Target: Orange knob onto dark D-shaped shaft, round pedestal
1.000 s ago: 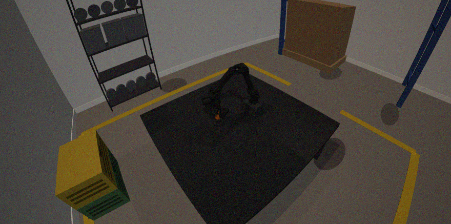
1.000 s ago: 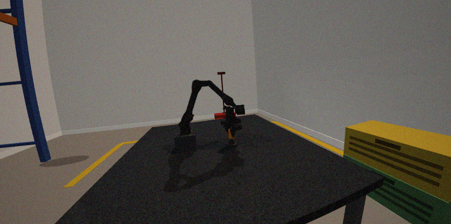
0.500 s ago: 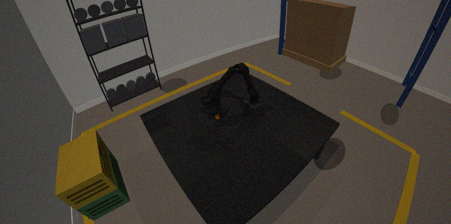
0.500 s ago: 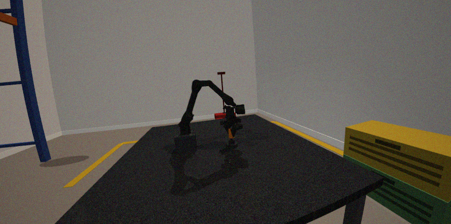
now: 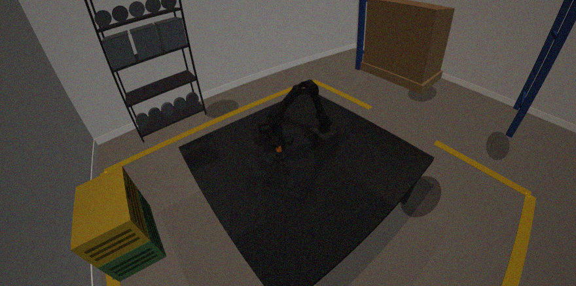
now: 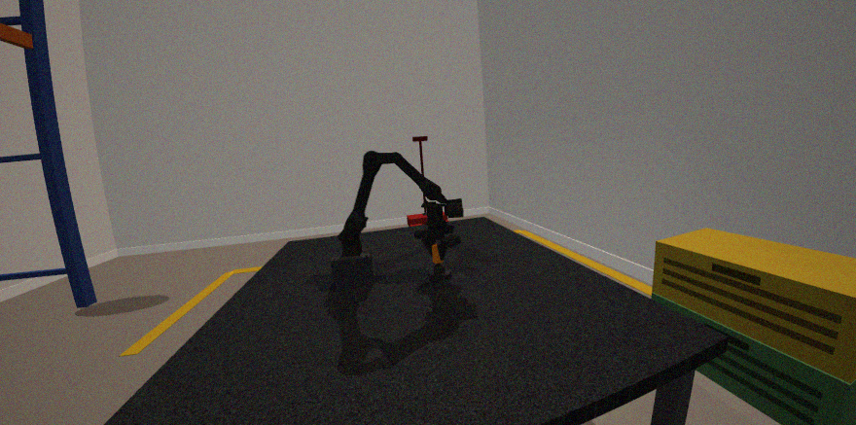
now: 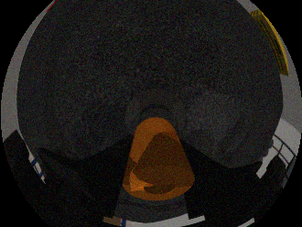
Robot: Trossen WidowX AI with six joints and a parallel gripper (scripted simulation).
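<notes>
The orange knob is 20 mm above my gripper tip. Round my gripper tip: round pedestal 40 mm below.
</notes>
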